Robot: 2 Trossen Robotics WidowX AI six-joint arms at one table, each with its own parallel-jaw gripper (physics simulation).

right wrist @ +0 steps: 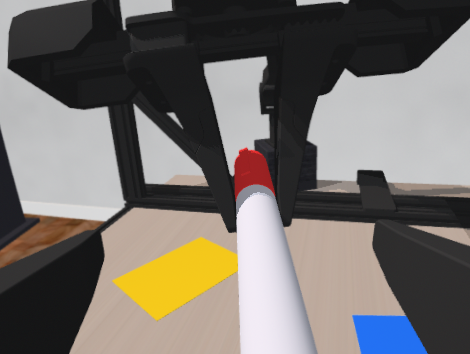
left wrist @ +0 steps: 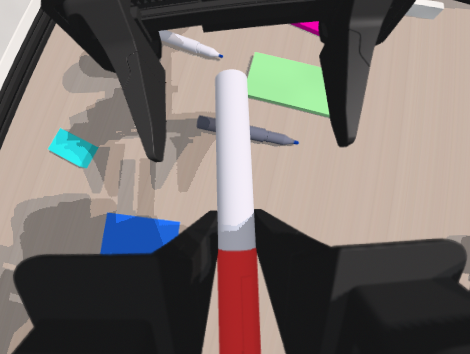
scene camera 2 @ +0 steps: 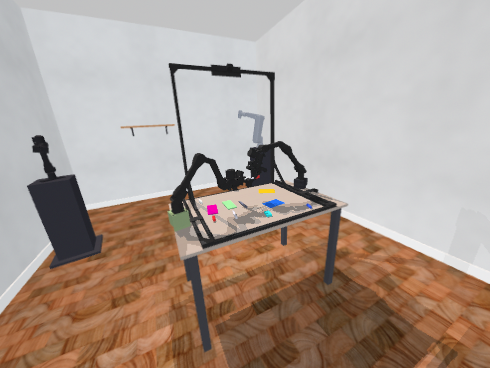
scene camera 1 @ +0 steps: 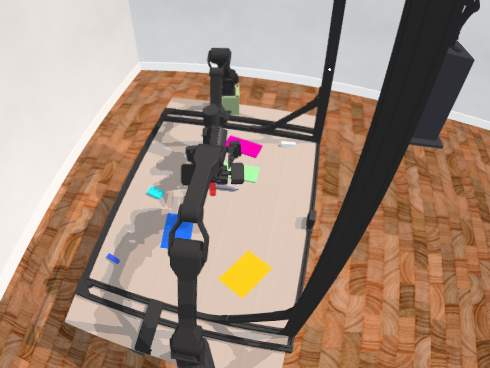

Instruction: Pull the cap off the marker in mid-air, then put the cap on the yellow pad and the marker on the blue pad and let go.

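Where they show: left gripper, between the fingertips: (right wrist: 259,229) (left wrist: 235,218) (scene camera 2: 253,179); right gripper, between the fingertips: (right wrist: 239,239) (left wrist: 249,152) (scene camera 2: 249,178); left arm's base, origin of its link: (scene camera 2: 300,178) (scene camera 1: 192,355); right arm's base, origin of its link: (scene camera 2: 177,211) (scene camera 1: 228,91).
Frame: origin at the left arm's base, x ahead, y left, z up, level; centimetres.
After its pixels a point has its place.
Note:
My left gripper (left wrist: 235,218) {x 52.4, y -18.7, z 10.2 cm} (right wrist: 259,229) {x 52.4, y -18.7, z 10.2 cm} is shut on the red cap (left wrist: 239,295) {x 49.2, y -18.1, z 11.8 cm} (right wrist: 252,172) {x 49.7, y -18.2, z 11.7 cm} (scene camera 1: 213,189) {x 47.3, y -18.0, z 11.9 cm} of the white marker (left wrist: 234,145) {x 55.8, y -19.4, z 11.5 cm} (right wrist: 265,270) {x 57.1, y -19.7, z 11.4 cm}, near the grey band, in mid-air. The cap is on the marker. My right gripper (left wrist: 249,152) {x 55.3, y -20.0, z 11.5 cm} is open; in the right wrist view the white body runs between its spread fingers, touching neither. The yellow pad (scene camera 1: 245,274) {x 25.9, y -22.5, z -8.7 cm} (scene camera 2: 266,191) {x 27.3, y -22.0, z -8.7 cm} (right wrist: 175,280) {x 27.8, y -23.6, z -8.7 cm} and the blue pad (scene camera 1: 172,232) (scene camera 2: 274,203) {x 47.7, y -2.5, z -8.7 cm} (left wrist: 135,237) {x 52.4, y -4.3, z -8.7 cm} (right wrist: 382,332) {x 42.3, y -4.3, z -8.7 cm} lie flat below. The arm partly hides the blue pad in scene camera 1.
A dark marker (left wrist: 272,136) {x 61.6, y -25.5, z -7.1 cm} (scene camera 2: 243,204) {x 65.0, y -20.0, z -7.1 cm} and another white marker (left wrist: 192,46) {x 78.3, y -17.4, z -7.4 cm} lie by the green pad (left wrist: 287,85) {x 69.0, y -29.8, z -8.0 cm} (scene camera 2: 229,204) {x 69.2, y -30.8, z -8.0 cm}. A magenta pad (scene camera 1: 245,147) {x 81.0, y -37.2, z -8.0 cm} (scene camera 2: 212,209) {x 82.9, y -35.6, z -8.0 cm}, a cyan block (left wrist: 73,148) {x 66.5, y 2.3, z -7.3 cm} (scene camera 1: 155,192) {x 66.4, y 2.7, z -7.3 cm} and a small blue piece (scene camera 1: 113,258) {x 40.5, y 22.1, z -6.7 cm} also lie there. A black frame (scene camera 1: 125,192) {x 70.3, y 15.7, z -8.2 cm} borders the table.

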